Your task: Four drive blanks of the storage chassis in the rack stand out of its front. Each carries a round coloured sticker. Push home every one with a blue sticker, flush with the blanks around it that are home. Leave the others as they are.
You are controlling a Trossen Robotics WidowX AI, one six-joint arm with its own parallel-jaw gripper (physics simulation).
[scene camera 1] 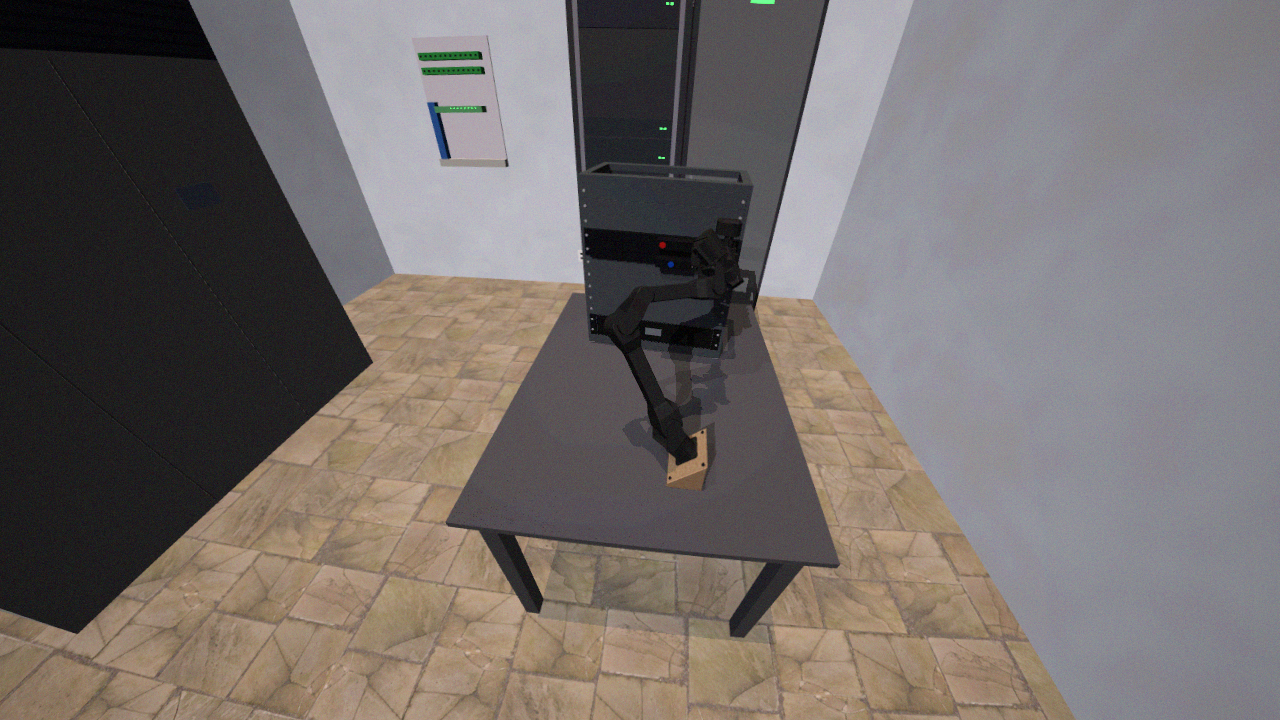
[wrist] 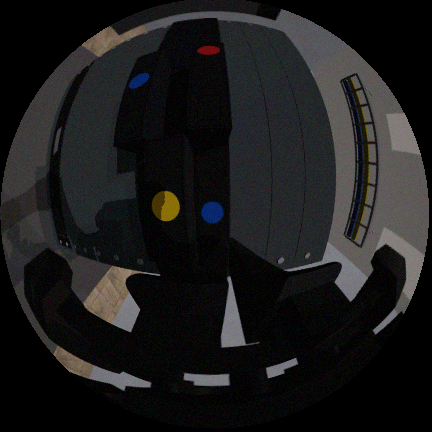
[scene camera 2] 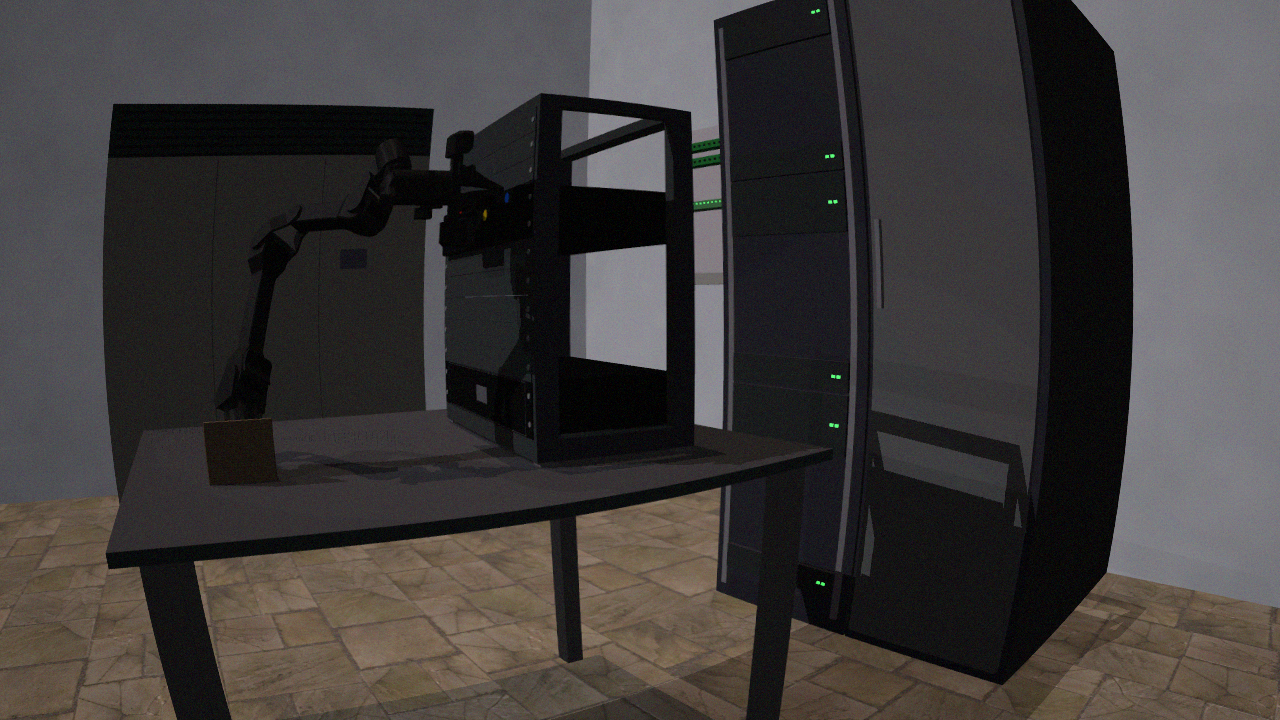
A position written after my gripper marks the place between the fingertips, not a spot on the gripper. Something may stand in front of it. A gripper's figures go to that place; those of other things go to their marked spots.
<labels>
My gripper [wrist: 226, 242] is 10 cm from the lens. A rack [wrist: 201, 129] is 8 cm from the lens.
</labels>
